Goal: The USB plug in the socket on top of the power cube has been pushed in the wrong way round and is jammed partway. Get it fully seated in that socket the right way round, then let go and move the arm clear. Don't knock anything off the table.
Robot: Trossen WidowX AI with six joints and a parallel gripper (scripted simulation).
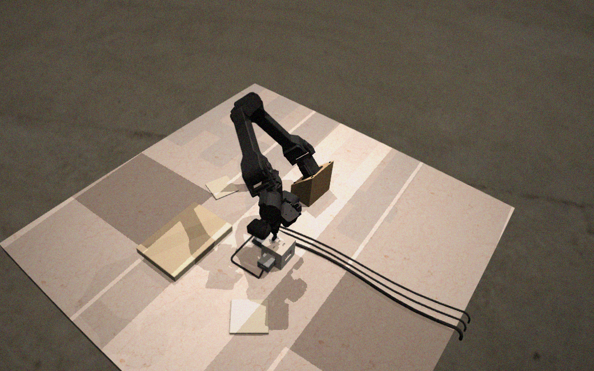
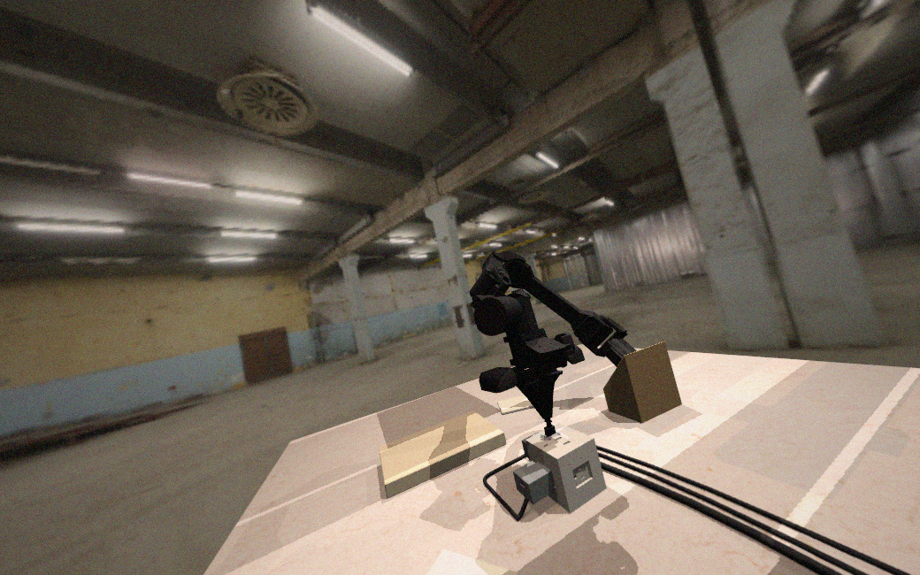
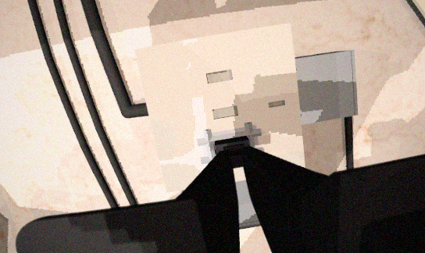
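Now: the black usb plug 20 mm below my gripper tip. The rest, counted from my gripper tip: usb socket 40 mm below; tan board 270 mm to the right, 110 mm ahead, 90 mm below.
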